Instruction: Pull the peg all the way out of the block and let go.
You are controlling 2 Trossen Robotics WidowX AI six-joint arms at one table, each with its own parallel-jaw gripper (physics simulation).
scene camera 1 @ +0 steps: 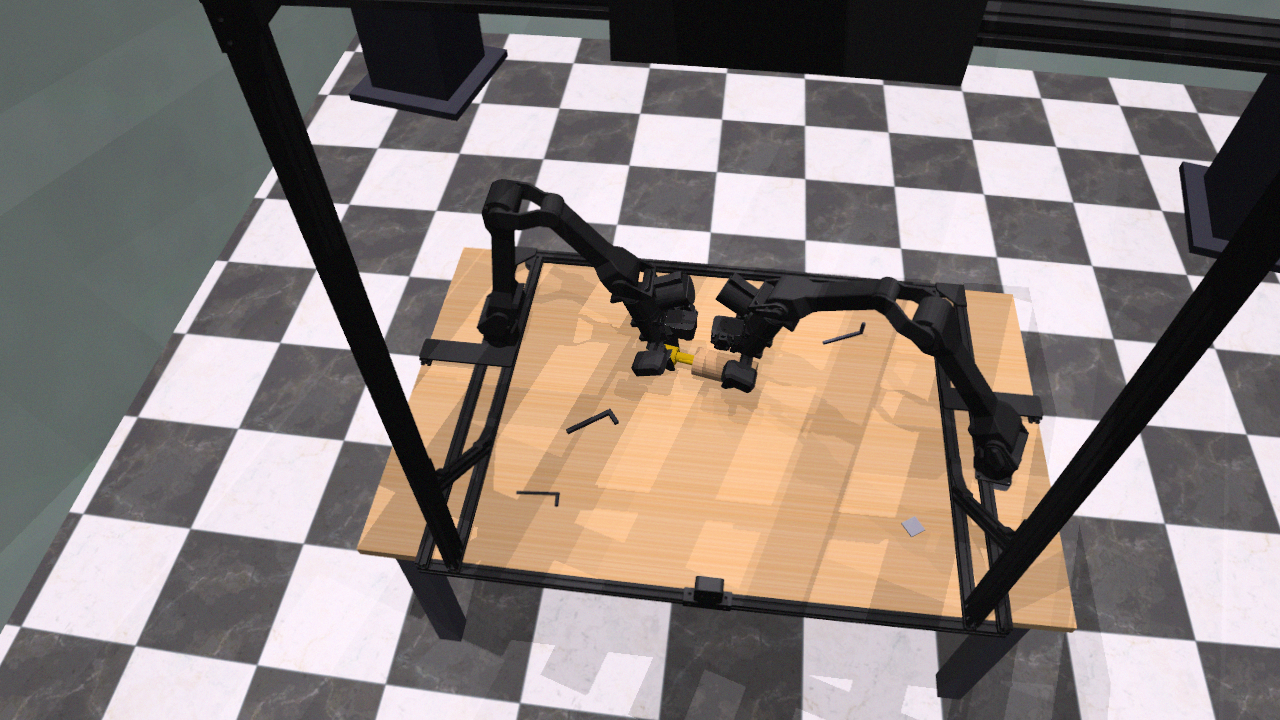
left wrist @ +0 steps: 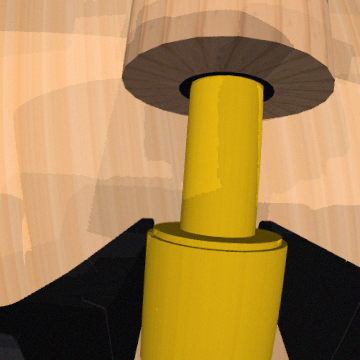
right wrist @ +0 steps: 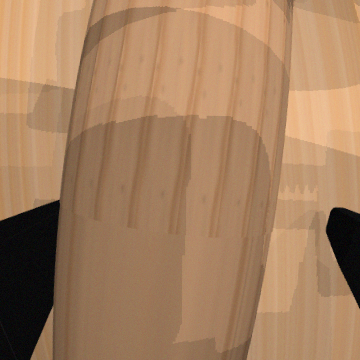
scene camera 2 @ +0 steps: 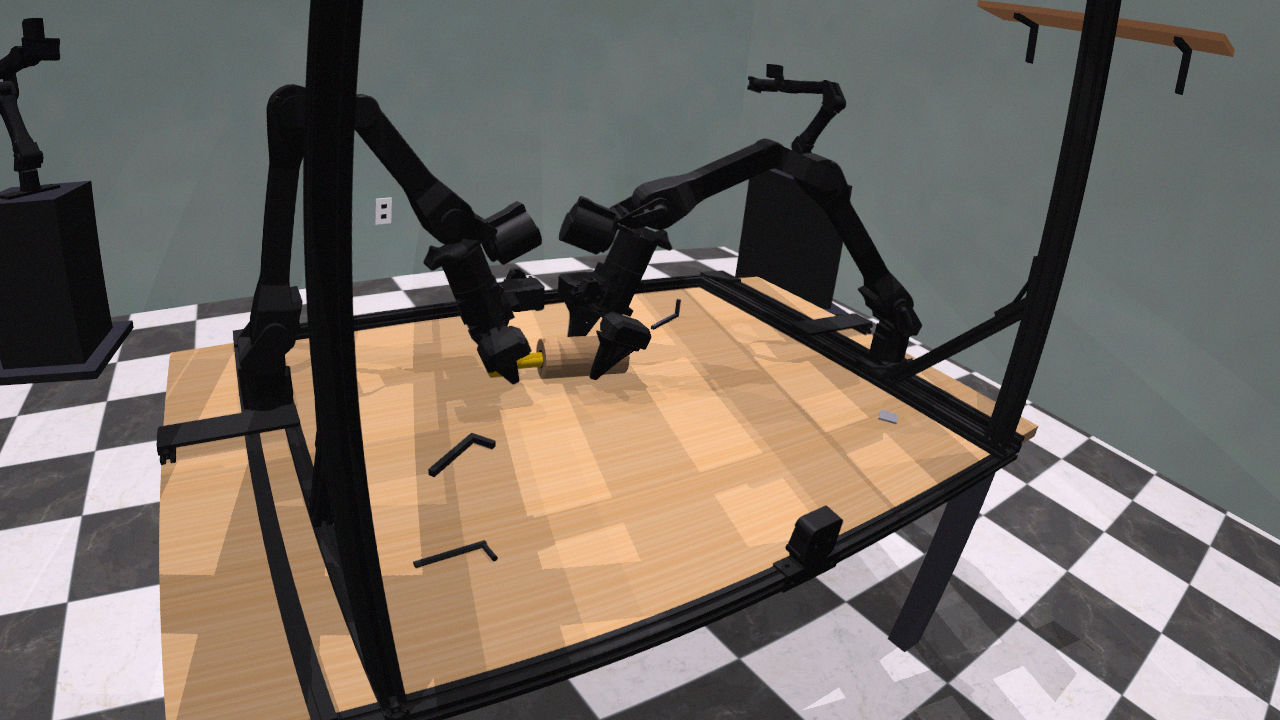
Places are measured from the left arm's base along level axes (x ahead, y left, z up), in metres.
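Pixels of known places: left gripper, between the fingertips: (scene camera 1: 675, 362) (left wrist: 205, 231) (scene camera 2: 512, 376); right gripper, between the fingertips: (right wrist: 210, 214) (scene camera 2: 580, 365); left arm's base, origin of its link: (scene camera 1: 501, 338) (scene camera 2: 267, 404); right arm's base, origin of its link: (scene camera 1: 993, 467) (scene camera 2: 886, 358).
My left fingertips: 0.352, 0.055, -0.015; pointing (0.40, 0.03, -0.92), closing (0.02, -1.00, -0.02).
For each thing: its top centre in the pictures, then the offset to it from my left fingertips, as dx, dy, dz. "pt": a spot on its surface instead.
- wooden cylinder block, centre of its top: (right wrist: 162, 222) (scene camera 2: 583, 337) (scene camera 1: 725, 359) +0.101, -0.003, +0.052
- yellow peg, centre of its top: (left wrist: 237, 125) (scene camera 2: 532, 348) (scene camera 1: 688, 353) +0.027, -0.001, +0.040
- small grey tile, centre of its top: (scene camera 2: 888, 415) (scene camera 1: 913, 526) +0.499, -0.227, -0.001
- black frame with a bracket, a spot on its surface: (scene camera 2: 812, 536) (scene camera 1: 695, 591) pt +0.166, -0.472, +0.043
A wooden cylinder block (scene camera 1: 709, 365) (scene camera 2: 569, 357) (left wrist: 161, 78) (right wrist: 171, 178) lies on its side on the table. A yellow peg (scene camera 1: 682, 355) (scene camera 2: 530, 360) (left wrist: 221, 161) sticks out of the hole in its end face, with its thin shaft still in the hole. My left gripper (scene camera 1: 666, 352) (scene camera 2: 507, 360) (left wrist: 205, 231) is shut on the peg's thick head. My right gripper (scene camera 1: 732, 353) (scene camera 2: 597, 339) (right wrist: 210, 214) is open, with one finger on each side of the block and a gap showing at one side in the right wrist view.
Three black L-shaped keys (scene camera 1: 592, 420) (scene camera 1: 539, 493) (scene camera 1: 845, 333) lie on the table. A small grey tile (scene camera 1: 912, 527) (scene camera 2: 887, 416) lies near the right edge. A black frame with a bracket (scene camera 1: 707, 592) (scene camera 2: 812, 536) rims the table, and a black post (scene camera 1: 352, 300) stands at the left.
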